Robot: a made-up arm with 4 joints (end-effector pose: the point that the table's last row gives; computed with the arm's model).
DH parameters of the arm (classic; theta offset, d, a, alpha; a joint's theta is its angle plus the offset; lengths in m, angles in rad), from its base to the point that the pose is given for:
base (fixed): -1.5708 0.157 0 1.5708
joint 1: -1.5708 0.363 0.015 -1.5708
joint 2: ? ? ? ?
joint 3: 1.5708 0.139 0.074 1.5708
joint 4: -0.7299 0 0.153 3.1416
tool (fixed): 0.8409 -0.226 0 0
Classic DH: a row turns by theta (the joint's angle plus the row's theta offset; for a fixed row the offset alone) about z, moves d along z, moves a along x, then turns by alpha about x.
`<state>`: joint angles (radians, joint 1 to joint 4).
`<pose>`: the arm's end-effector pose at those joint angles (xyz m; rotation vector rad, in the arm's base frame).
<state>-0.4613 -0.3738 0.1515 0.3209</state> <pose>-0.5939 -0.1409 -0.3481 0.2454 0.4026 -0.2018</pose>
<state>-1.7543 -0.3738 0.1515 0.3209</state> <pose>-0.5939 0.4471 -0.1170 1.5143 0.4881 0.0898</pose>
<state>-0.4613 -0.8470 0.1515 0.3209</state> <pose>-0.7392 -0.2061 -0.2171 0.1573 0.8443 -0.0444</pose>
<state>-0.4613 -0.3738 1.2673 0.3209</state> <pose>-0.4741 -0.3071 -0.0896 -0.8228 0.1184 -0.0100</pose>
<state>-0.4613 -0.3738 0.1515 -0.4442</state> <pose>-0.5236 -0.0508 -0.3489 0.3822 0.2851 0.5491</pose>
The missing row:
joint 2: 0 0.105 0.242 1.5708
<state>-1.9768 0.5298 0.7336 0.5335</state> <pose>-0.3259 0.4374 -0.1151 1.2457 0.2105 -1.0144</pose>
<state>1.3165 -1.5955 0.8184 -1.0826</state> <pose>-0.7323 -0.0893 0.4391 -0.4261 2.3234 0.0571</pose>
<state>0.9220 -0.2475 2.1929 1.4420</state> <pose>-0.5839 -0.0389 0.3509 -2.4571 -1.7587 0.1403</pose>
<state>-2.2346 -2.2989 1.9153 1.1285</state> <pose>-0.2036 0.0654 -0.1030 0.6308 -0.7329 0.9966</pose>
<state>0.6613 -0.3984 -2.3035 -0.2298</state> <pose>-0.4575 0.0097 -0.1094 1.6006 -0.1454 -0.2670</pose>
